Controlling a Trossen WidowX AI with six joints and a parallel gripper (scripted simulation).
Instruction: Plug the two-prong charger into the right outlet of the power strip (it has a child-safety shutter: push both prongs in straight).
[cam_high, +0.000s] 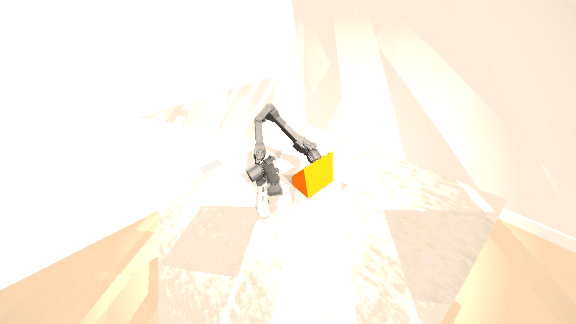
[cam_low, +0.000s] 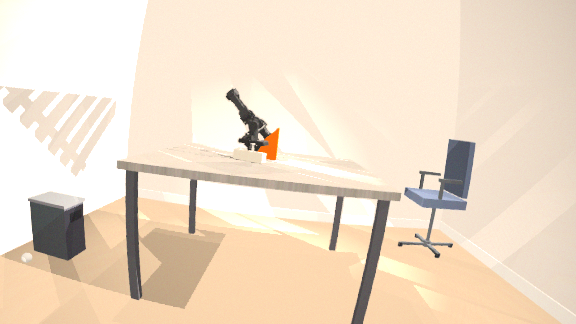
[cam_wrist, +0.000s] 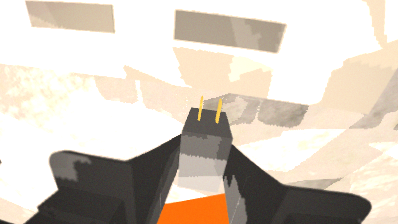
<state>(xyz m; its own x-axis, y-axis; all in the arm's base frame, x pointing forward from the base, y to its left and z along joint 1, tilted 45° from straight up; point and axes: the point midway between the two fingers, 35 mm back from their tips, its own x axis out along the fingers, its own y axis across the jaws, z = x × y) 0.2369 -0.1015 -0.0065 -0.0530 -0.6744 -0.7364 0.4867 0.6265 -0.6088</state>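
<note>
The grey charger is 1 cm to the right of my gripper tip, 1 cm ahead of it and 1 cm above it.
</note>
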